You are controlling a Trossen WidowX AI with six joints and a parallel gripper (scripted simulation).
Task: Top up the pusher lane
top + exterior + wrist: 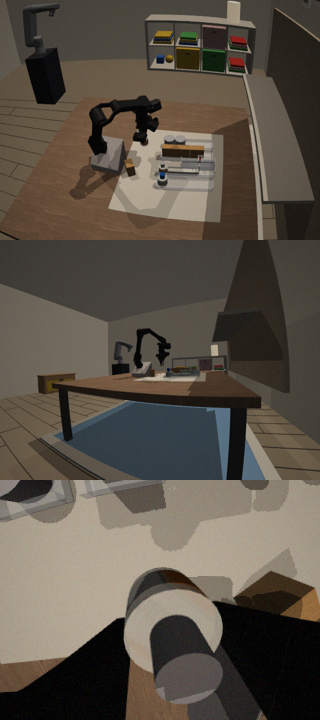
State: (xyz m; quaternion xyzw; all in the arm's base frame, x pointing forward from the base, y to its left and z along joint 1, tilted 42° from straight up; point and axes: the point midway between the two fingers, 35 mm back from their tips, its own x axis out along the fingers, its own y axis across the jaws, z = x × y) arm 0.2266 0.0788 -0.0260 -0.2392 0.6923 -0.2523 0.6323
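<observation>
Now: the blue-lidded jar 190 mm to the right of my gripper tip, 130 mm ahead of it and 70 mm below it. Also, from my gripper tip: orange box 130 mm to the right, 80 mm below, 50 mm behind; clear sprung lane 270 mm ahead, 100 mm below, 80 mm to the right.
</observation>
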